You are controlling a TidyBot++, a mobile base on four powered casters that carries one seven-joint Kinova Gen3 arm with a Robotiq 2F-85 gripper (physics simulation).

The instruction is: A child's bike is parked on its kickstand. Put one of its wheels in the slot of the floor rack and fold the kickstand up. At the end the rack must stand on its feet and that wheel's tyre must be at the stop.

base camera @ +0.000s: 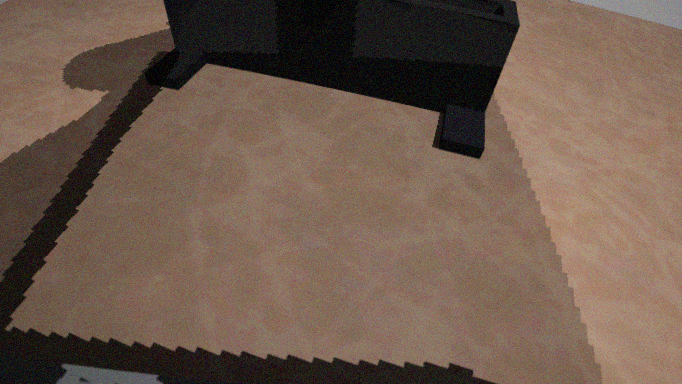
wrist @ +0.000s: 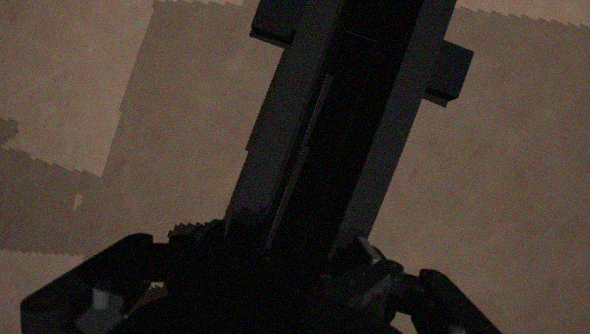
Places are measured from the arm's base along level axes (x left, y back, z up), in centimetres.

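Pixels of known places: gripper, fingertip midpoint: [wrist: 287, 242].
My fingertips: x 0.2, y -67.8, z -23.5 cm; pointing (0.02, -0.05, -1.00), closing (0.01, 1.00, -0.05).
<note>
Ahead of a thing's pixels: the offset from my fingertips to its top centre.
The dark floor rack {dx +2.6, dy -0.3, dz -0.2 cm} [base camera: 423, 48] [wrist: 275, 126] stands on its feet on the tan floor. In the base camera view it sits at the top edge, with one foot {dx -18.6, dy +14.2, dz -14.2 cm} [base camera: 462, 129] at the right and another foot {dx +28.0, dy +2.8, dz -14.2 cm} [base camera: 175, 71] at the left. In the wrist view I look down into its long empty slot [wrist: 344, 126], with a cross foot [wrist: 449, 72] sticking out near the far end. My gripper [wrist: 287, 242] is open and empty, hanging above the rack's near end. The bike, its wheels and its kickstand are in neither view.
Tan floor with broad jagged shadows lies between my base and the rack. A pale part of my base [base camera: 107, 376] shows at the bottom edge of the base camera view. A strip of grey ground [base camera: 650, 7] shows at the top right.
</note>
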